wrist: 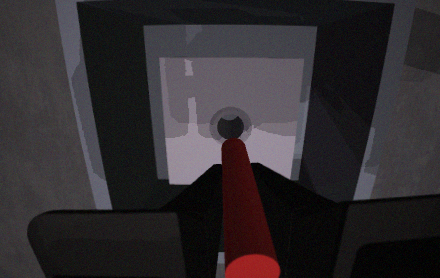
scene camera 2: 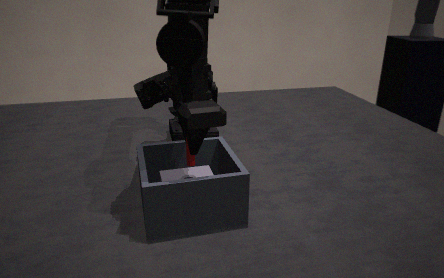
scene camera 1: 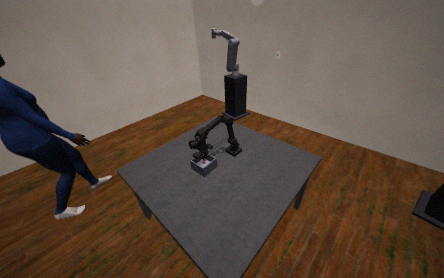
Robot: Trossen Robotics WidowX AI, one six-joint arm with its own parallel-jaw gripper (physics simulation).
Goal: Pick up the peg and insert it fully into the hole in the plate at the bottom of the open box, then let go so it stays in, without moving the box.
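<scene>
A red peg is held near upright between the fingers of my gripper, which is shut on it. The fingertips are down at the mouth of the open grey box. A pale square plate lies at the box's bottom. In the wrist view its round dark hole shows just beyond the peg's lower end, which overlaps the near edge of the hole's ring. The peg's end is inside the box; its exact height over the plate is hard to tell.
The box stands on a grey table, in front of my arm's base. Its four walls rise around the fingers. Behind the table a grey arm stands on a black pedestal. A person in blue is at the left.
</scene>
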